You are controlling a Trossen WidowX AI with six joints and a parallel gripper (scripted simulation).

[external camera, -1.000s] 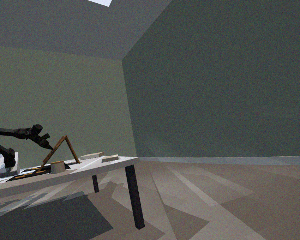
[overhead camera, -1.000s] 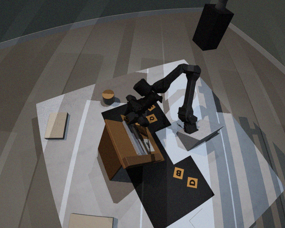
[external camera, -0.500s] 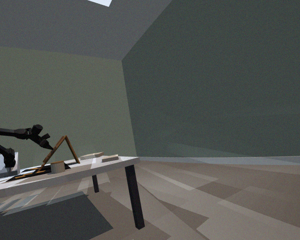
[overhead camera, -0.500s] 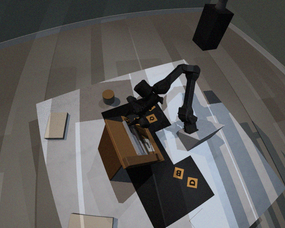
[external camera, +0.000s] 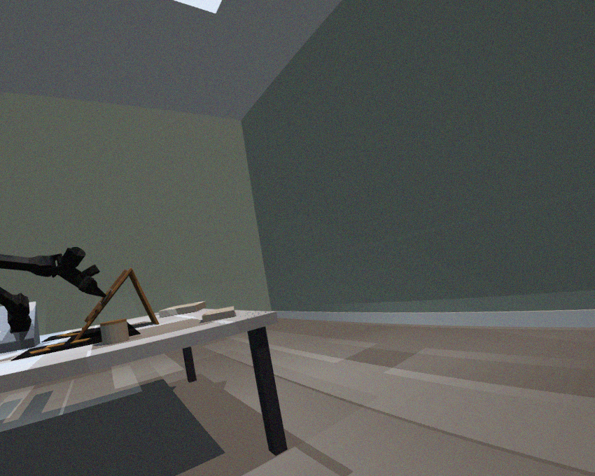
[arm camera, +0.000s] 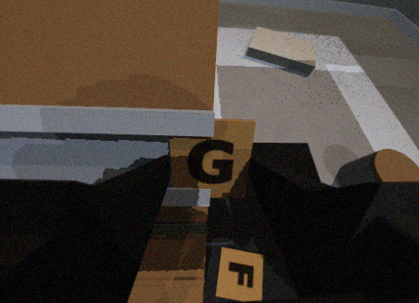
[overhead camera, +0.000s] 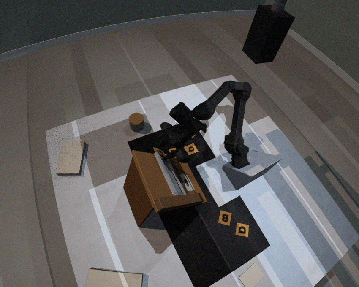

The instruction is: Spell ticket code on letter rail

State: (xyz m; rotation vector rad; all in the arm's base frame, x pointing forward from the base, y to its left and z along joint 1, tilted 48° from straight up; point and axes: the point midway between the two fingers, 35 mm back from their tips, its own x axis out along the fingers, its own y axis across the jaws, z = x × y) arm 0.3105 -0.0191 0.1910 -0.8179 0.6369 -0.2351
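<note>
Right now the white ticket is 130 mm to the left of my gripper tip, 80 mm below it and 70 mm behind it. The rest, counted from my gripper tip: black mat: 170 mm to the left, 150 mm below, 140 mm behind; then g tile: right at my gripper tip; then f tile: 150 mm below, 100 mm behind, 50 mm to the right.
</note>
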